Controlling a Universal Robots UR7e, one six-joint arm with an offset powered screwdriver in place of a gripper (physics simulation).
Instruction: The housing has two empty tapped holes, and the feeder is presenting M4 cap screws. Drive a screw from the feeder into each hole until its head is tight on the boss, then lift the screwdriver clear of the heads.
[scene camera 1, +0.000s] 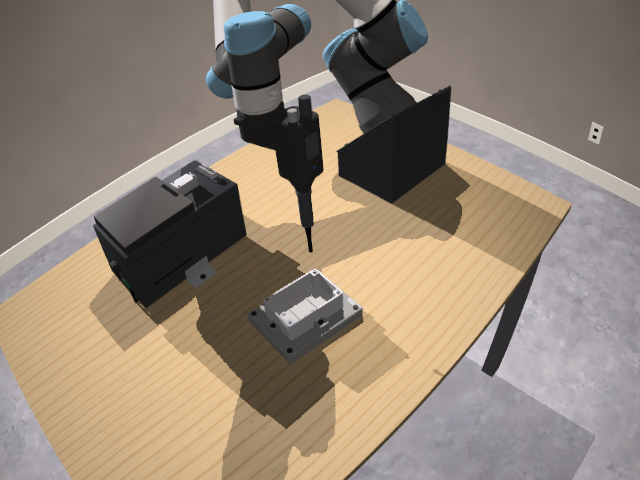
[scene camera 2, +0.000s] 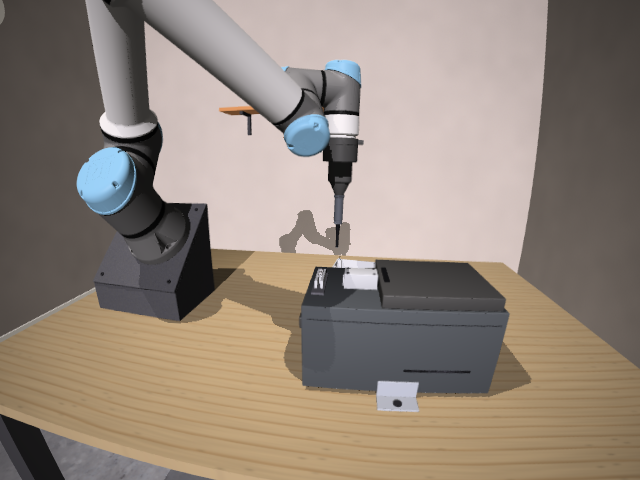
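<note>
The light grey open-topped housing (scene camera 1: 306, 326) sits on a dark grey fixture plate (scene camera 1: 302, 352); part of the housing (scene camera 2: 356, 264) shows behind the feeder in scene camera 2. Small dark marks show at its corner bosses, too small to tell screw heads from empty holes. The dark feeder (scene camera 1: 191, 263) (scene camera 2: 398, 348) stands left of the housing in scene camera 1. My gripper, the screwdriver (scene camera 1: 310, 251) (scene camera 2: 337, 245), points down, with its bit tip in the air above the housing's far corner, apart from it. No screw can be made out on the bit. The tool has no fingers.
The arm's dark wedge-shaped base mount (scene camera 1: 419, 147) (scene camera 2: 136, 299) stands at the back of the wooden table (scene camera 1: 444, 289) (scene camera 2: 222, 408). A small grey bracket (scene camera 1: 200, 272) lies between feeder and fixture; another bracket (scene camera 2: 397, 396) is at the feeder's opposite side.
</note>
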